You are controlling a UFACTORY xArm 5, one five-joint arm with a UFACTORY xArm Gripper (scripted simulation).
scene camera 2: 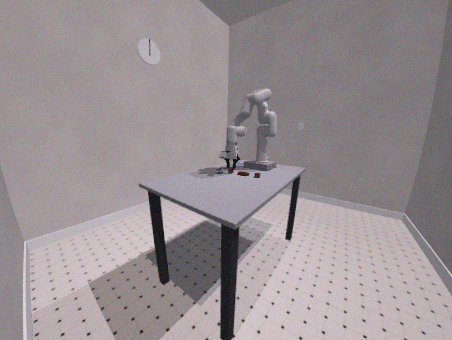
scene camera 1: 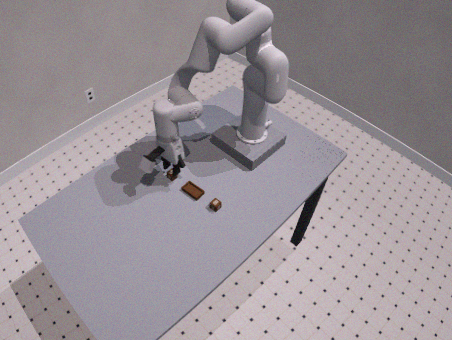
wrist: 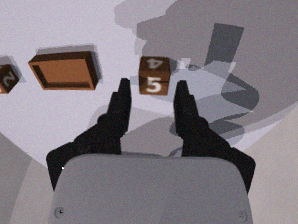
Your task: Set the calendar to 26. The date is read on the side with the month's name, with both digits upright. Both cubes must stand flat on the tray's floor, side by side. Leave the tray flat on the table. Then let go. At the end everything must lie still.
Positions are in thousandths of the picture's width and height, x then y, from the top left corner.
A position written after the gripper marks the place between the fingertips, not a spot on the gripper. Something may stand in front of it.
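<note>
Gripper (scene camera 1: 382, 501) and (wrist: 515, 404). Brown cube (wrist: 518, 328). Brown wooden tray (wrist: 240, 333).
</note>
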